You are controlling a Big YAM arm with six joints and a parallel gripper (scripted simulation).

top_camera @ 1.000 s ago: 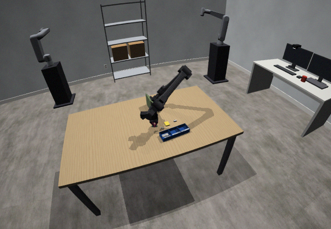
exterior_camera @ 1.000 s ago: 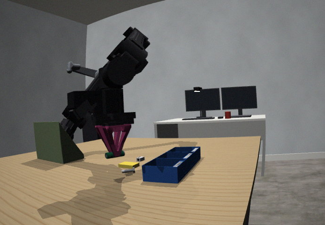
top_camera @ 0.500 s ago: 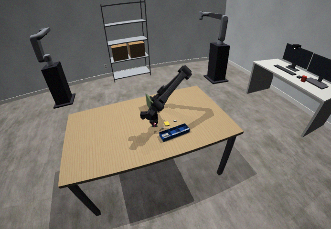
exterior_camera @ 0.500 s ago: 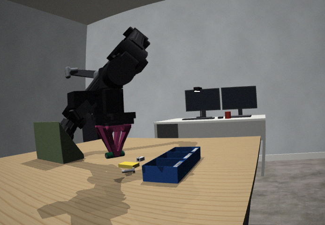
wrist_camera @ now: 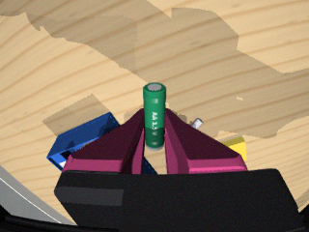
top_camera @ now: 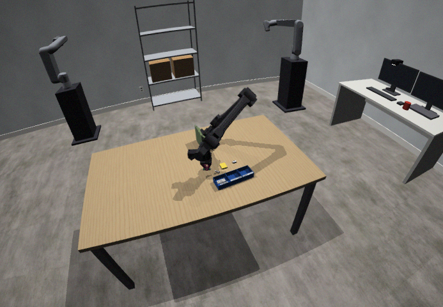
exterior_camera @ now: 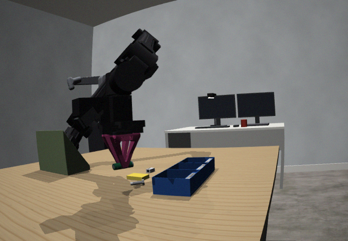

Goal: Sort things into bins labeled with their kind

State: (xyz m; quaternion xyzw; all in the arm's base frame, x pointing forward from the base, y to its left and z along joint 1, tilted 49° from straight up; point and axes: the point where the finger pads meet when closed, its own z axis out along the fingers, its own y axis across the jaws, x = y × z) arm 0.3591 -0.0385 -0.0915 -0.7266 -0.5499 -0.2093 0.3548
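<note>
My hand is right at the green battery. Also, from my hand: blue three-part bin 8 cm ahead, 15 cm to the left, 5 cm below; then bolt 2 cm behind, 8 cm to the left, 6 cm below; then yellow block 6 cm behind, 13 cm to the left, 6 cm below.
</note>
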